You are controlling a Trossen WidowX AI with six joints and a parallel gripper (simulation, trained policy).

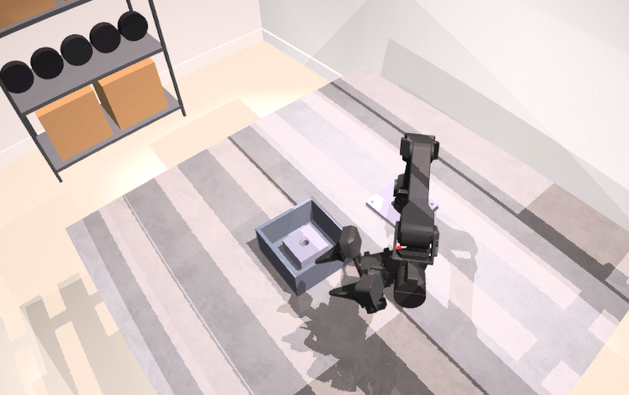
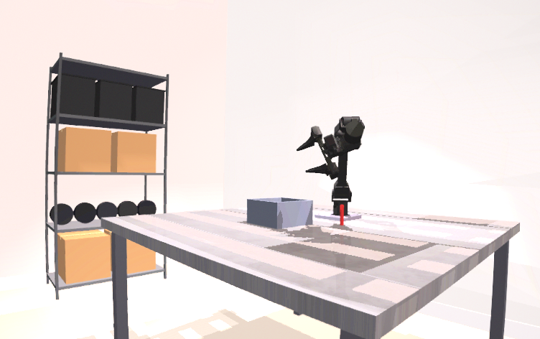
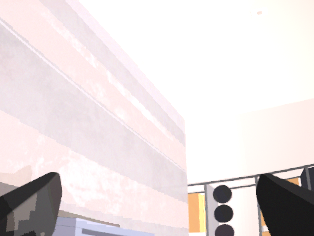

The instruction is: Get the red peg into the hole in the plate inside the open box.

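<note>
My gripper tip is 260 mm past the red peg, 210 mm above it and 60 mm to the left of it. Round my gripper tip: grey box 220 mm to the right, 220 mm below, 70 mm behind; then pale plate 220 mm to the right, 200 mm below, 70 mm behind.
</note>
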